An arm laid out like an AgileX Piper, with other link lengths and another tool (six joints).
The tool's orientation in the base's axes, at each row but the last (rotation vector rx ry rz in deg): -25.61 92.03 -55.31; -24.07 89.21 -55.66; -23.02 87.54 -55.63; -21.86 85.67 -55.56; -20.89 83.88 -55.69; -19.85 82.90 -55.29; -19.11 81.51 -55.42; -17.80 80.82 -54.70; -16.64 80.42 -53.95
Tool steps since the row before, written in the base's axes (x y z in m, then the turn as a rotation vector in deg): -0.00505 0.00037 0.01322 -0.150 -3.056 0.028; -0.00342 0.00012 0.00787 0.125 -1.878 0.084; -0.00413 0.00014 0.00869 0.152 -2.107 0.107; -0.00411 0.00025 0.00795 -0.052 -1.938 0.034; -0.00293 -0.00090 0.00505 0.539 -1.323 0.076; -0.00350 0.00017 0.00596 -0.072 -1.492 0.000; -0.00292 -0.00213 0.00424 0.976 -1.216 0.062; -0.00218 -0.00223 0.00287 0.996 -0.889 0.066; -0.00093 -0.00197 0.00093 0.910 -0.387 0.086
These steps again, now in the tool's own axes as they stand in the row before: -0.00714 -0.01116 -0.00500 2.256 -1.853 0.916; -0.00427 -0.00684 -0.00292 1.291 -1.136 0.769; -0.00481 -0.00766 -0.00330 1.438 -1.281 0.875; -0.00459 -0.00703 -0.00309 1.402 -1.188 0.619; -0.00218 -0.00521 -0.00173 0.824 -0.663 0.964; -0.00358 -0.00541 -0.00238 1.092 -0.918 0.443; -0.00091 -0.00536 -0.00121 0.706 -0.419 1.327; -0.00012 -0.00418 -0.00068 0.467 -0.215 1.234; 0.00083 -0.00222 0.00002 0.110 0.051 0.985
